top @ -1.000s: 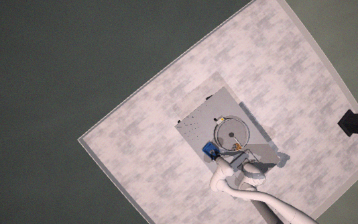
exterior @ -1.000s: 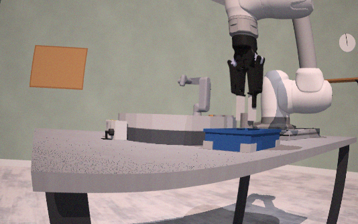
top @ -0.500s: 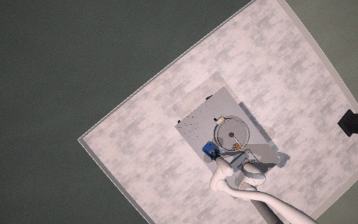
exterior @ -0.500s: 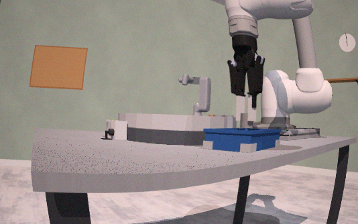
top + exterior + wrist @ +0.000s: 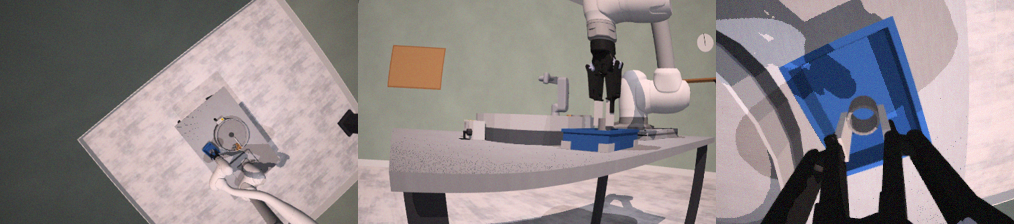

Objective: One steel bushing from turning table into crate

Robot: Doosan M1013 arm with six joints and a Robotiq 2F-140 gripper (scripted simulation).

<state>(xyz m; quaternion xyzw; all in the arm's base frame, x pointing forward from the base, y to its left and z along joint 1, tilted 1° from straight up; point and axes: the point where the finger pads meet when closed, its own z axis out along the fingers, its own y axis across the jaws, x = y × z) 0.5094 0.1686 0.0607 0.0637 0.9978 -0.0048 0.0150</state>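
Right now the blue crate is 70 mm below my hand. The rest, counted from my hand: round grey turning table (330 mm to the right, 50 mm behind, 40 mm below).
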